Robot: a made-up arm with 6 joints.
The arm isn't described. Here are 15 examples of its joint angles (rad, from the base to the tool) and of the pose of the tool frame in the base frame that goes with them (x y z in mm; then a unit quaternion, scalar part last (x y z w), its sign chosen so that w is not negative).
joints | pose
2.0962 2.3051 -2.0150 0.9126 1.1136 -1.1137 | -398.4 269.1 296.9 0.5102 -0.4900 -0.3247 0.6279
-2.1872 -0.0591 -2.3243 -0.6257 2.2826 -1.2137 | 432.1 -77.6 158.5 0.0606 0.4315 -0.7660 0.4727
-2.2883 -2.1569 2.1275 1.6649 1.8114 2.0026 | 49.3 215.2 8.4 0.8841 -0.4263 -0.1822 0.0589
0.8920 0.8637 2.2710 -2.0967 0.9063 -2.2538 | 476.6 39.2 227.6 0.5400 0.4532 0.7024 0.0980
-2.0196 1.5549 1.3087 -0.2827 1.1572 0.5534 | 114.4 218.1 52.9 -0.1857 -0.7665 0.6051 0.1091
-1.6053 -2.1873 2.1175 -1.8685 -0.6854 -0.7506 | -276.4 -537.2 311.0 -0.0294 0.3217 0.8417 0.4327
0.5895 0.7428 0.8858 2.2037 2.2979 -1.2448 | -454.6 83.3 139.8 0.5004 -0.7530 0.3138 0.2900
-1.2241 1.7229 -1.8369 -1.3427 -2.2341 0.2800 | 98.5 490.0 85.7 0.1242 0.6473 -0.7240 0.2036
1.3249 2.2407 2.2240 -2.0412 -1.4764 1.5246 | -762.9 -256.8 438.5 -0.2480 0.3004 -0.2581 0.8841
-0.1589 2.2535 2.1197 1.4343 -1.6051 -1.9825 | -0.9 670.2 -191.1 -0.7923 0.0200 -0.4006 0.4597
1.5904 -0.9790 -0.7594 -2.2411 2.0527 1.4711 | 505.1 -69.1 -151.1 -0.0900 0.2461 0.8495 0.4580
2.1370 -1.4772 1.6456 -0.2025 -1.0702 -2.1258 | 46.7 -197.1 -221.0 -0.2135 -0.9515 0.1084 0.1931
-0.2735 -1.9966 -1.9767 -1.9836 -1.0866 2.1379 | -388.2 45.3 -536.9 0.5223 -0.2804 -0.2986 0.7479
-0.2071 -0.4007 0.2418 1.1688 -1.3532 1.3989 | -268.1 56.4 765.6 0.6146 0.7196 -0.1629 0.2791
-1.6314 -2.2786 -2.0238 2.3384 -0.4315 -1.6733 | -323.9 -108.5 801.0 0.2783 0.2029 -0.0474 0.9376
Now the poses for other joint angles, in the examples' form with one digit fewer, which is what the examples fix.
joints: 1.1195 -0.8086 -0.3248 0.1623 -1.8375 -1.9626
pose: -417 -243 -37 0.185 -0.658 0.177 0.708
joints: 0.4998 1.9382 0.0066 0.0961 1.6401 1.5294
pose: -57 75 536 -0.656 0.693 0.119 0.277
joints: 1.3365 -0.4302 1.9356 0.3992 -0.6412 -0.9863
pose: -510 -145 313 -0.614 0.028 0.507 0.605
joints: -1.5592 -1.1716 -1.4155 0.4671 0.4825 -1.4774
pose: 255 317 -8 -0.425 0.670 -0.369 0.483
